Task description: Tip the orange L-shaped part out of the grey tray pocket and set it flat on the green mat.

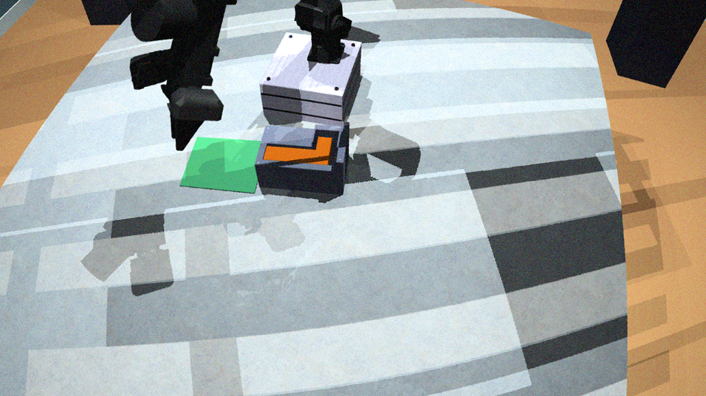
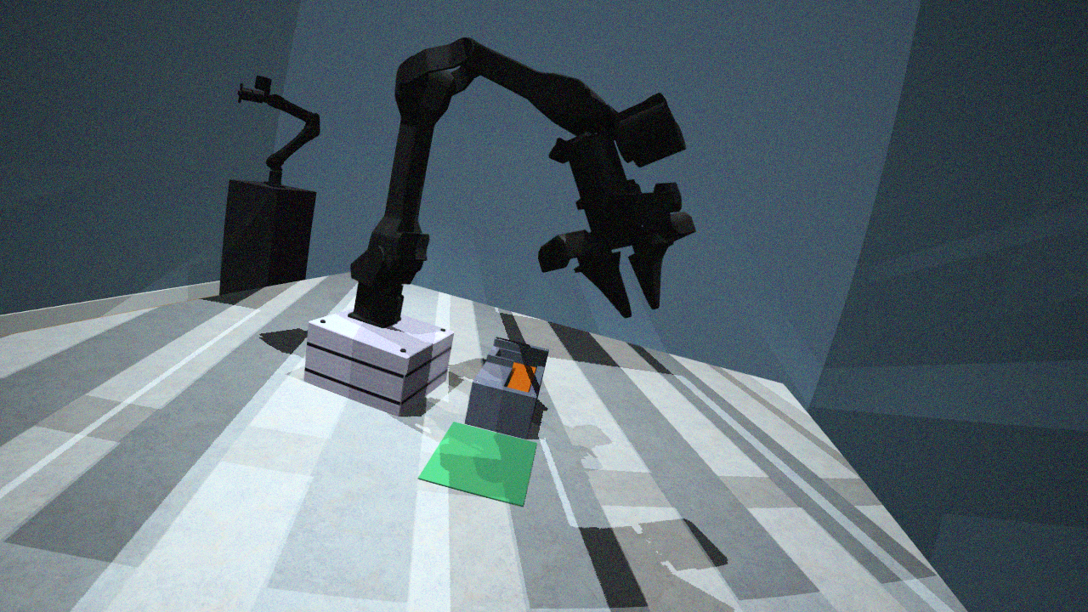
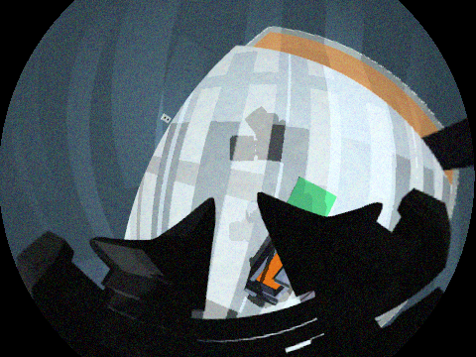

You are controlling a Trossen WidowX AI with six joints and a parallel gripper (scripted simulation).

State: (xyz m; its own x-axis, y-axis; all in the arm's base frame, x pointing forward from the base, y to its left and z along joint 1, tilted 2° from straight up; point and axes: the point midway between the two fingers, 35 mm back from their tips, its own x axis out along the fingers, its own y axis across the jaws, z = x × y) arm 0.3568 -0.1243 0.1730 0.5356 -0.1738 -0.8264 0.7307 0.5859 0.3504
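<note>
My gripper tip is 15 cm past the orange L-shaped part, 14 cm to the right of it and 17 cm above it. Round my gripper tip: green mat: 14 cm behind, 2 cm to the right, 24 cm below.
</note>
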